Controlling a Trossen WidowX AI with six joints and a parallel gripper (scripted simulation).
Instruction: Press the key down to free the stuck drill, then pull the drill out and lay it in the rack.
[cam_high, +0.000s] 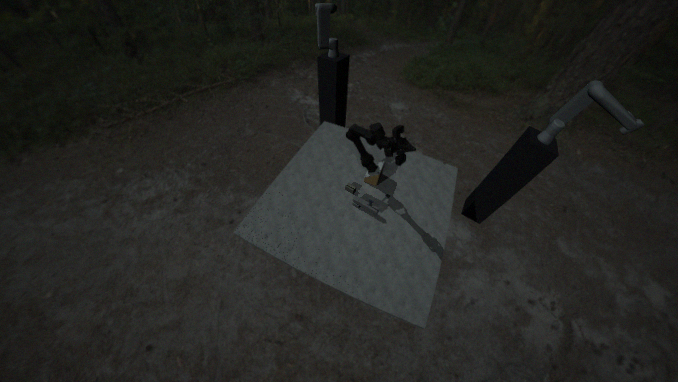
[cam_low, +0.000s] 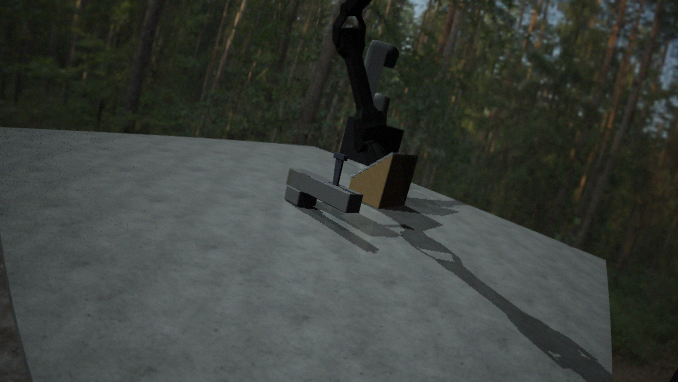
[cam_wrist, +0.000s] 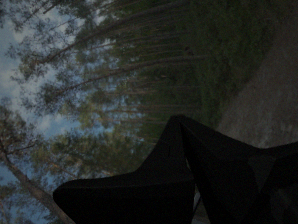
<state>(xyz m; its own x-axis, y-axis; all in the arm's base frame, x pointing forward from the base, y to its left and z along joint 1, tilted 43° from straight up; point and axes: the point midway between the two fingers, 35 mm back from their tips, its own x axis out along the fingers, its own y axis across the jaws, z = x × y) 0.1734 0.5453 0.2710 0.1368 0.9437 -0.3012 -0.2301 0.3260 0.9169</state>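
The dark key is 54 cm below my gripper tip, 13 cm to the right of it and 2 cm ahead of it. Round my gripper tip: grey block 59 cm below, 16 cm to the right, 2 cm ahead; drill 59 cm below, 18 cm to the right, 2 cm ahead.
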